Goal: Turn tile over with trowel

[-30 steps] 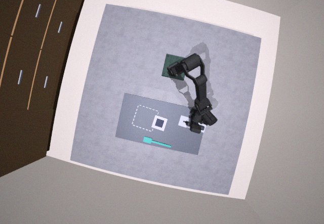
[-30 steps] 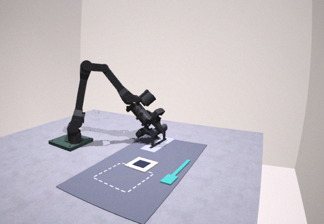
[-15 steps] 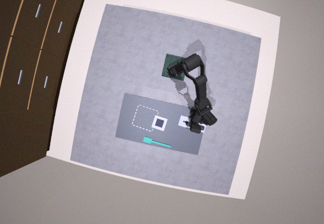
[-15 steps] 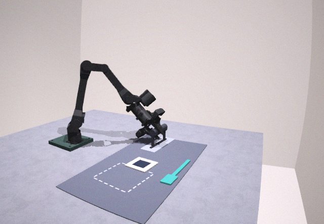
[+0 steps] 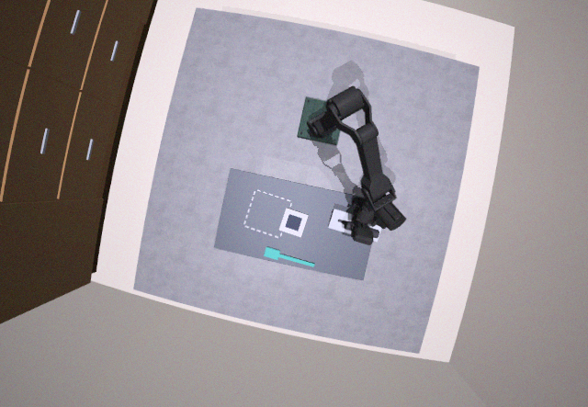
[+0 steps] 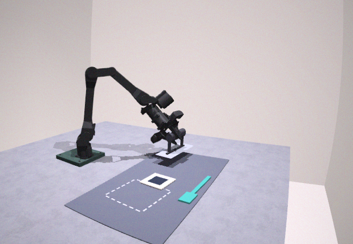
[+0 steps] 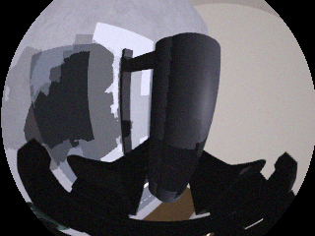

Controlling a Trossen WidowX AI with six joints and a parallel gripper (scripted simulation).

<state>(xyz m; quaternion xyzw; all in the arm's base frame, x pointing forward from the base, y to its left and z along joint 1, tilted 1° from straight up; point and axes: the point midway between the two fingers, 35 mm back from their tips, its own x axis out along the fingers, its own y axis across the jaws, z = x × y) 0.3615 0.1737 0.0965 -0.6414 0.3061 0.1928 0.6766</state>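
Right now the grey mat is 10 mm ahead of my gripper tip, 200 mm to the right of it and 110 mm below it. From my gripper tip the other things lie so: teal trowel 150 mm ahead, 240 mm to the right, 90 mm below; then tile 220 mm to the right, 90 mm below.
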